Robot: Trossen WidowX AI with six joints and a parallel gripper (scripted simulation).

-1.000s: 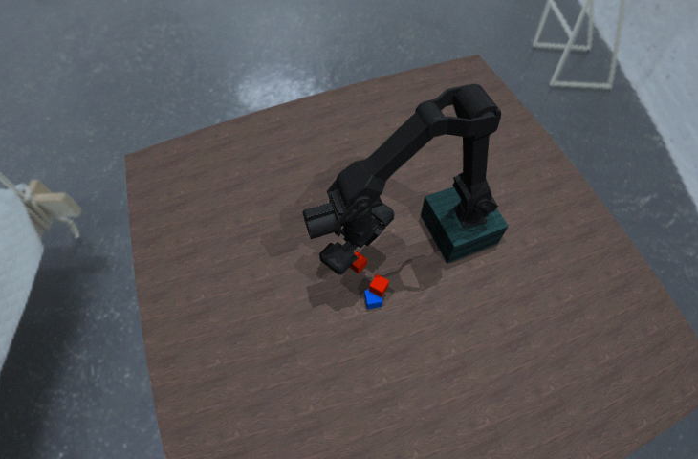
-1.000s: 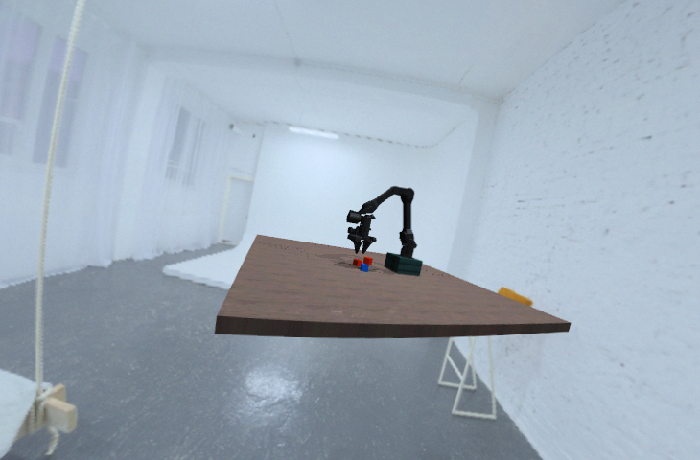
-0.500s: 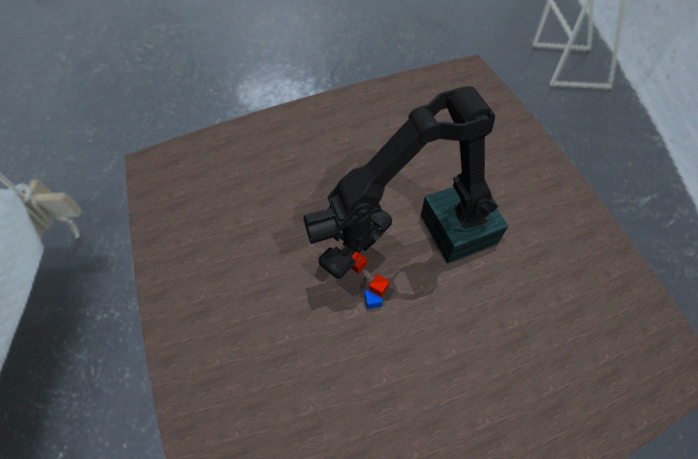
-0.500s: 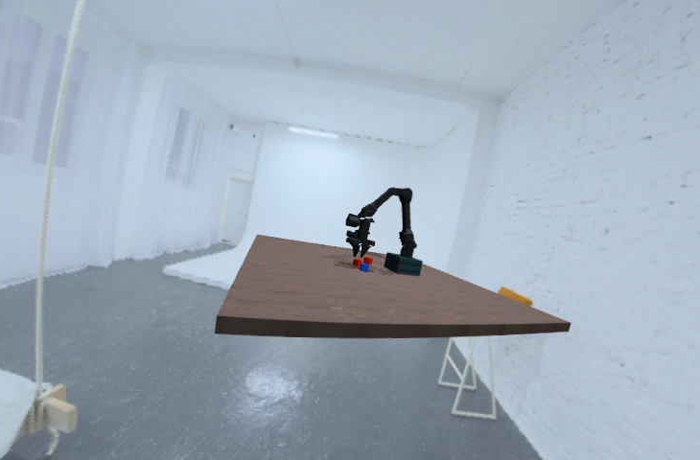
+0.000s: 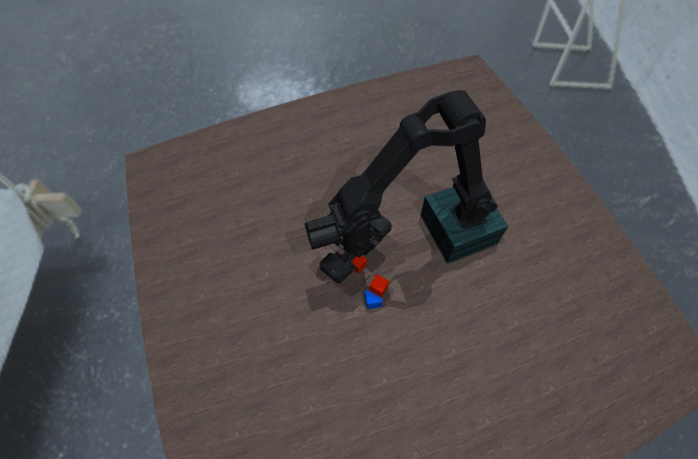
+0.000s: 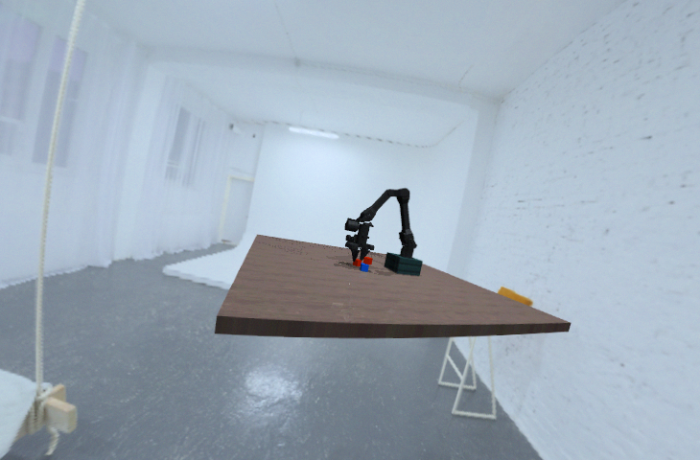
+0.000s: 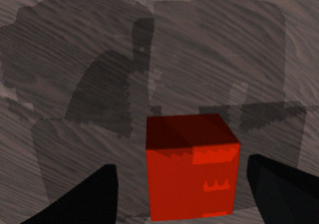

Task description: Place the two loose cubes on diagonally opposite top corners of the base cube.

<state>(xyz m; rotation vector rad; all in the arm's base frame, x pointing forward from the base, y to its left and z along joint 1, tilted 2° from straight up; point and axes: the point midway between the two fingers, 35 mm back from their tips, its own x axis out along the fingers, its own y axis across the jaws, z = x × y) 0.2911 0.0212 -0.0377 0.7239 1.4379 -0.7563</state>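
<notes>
Right now the blue base cube is 100 mm to the left of my gripper tip and 20 mm behind it.
</notes>
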